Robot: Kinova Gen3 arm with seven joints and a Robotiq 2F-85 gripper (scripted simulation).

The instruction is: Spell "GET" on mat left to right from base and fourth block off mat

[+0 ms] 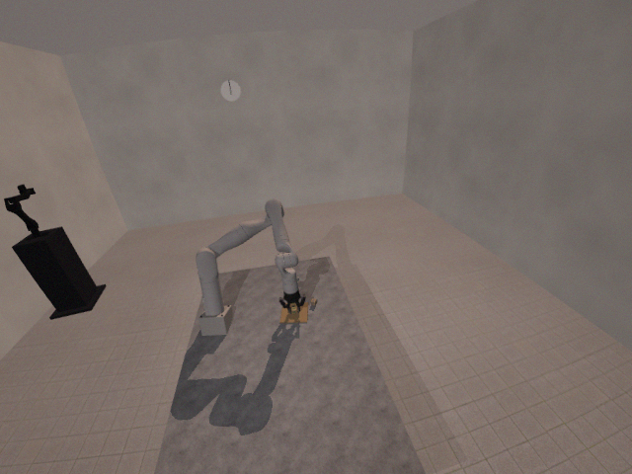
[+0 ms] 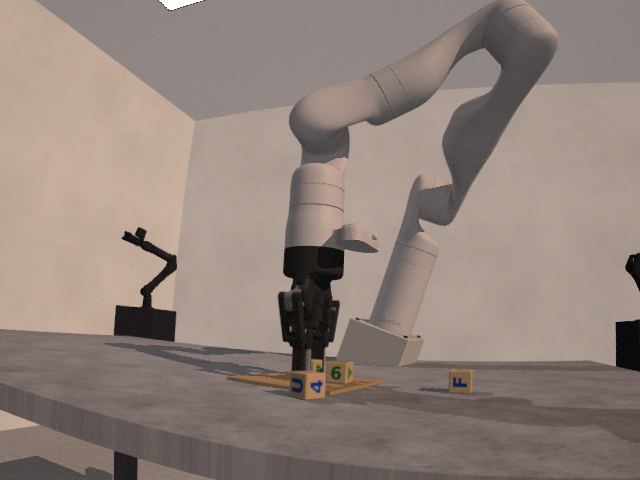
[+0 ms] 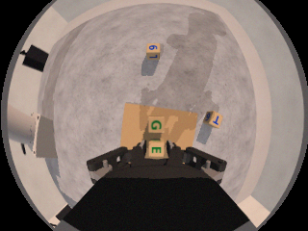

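The E block lies 10 mm below my hand. From my hand the other things lie so: F block (180 mm to the left, 30 mm ahead, 10 mm below); mat (20 mm below).
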